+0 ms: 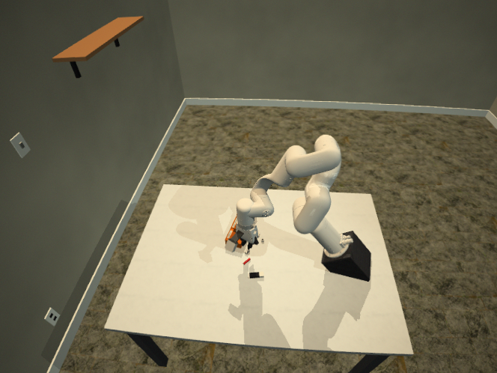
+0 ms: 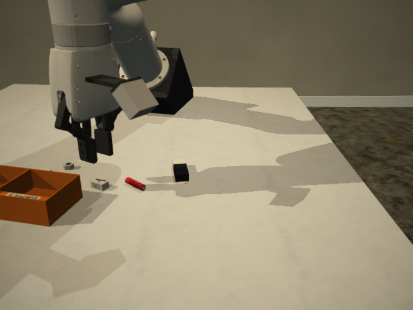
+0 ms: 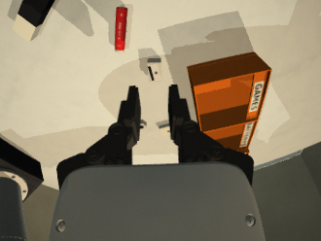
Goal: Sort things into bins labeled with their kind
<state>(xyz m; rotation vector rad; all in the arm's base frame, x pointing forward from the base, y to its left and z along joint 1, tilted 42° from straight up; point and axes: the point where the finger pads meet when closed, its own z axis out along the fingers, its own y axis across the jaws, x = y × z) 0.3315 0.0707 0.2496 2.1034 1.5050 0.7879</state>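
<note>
Now: hand 6 cm above the grey ribbed block. Also, from my hand: white domino 12 cm to the right, 7 cm below; then grey nut 6 cm behind, 9 cm to the right, 7 cm below; then red battery 1 cm behind, 5 cm to the left, 7 cm below.
</note>
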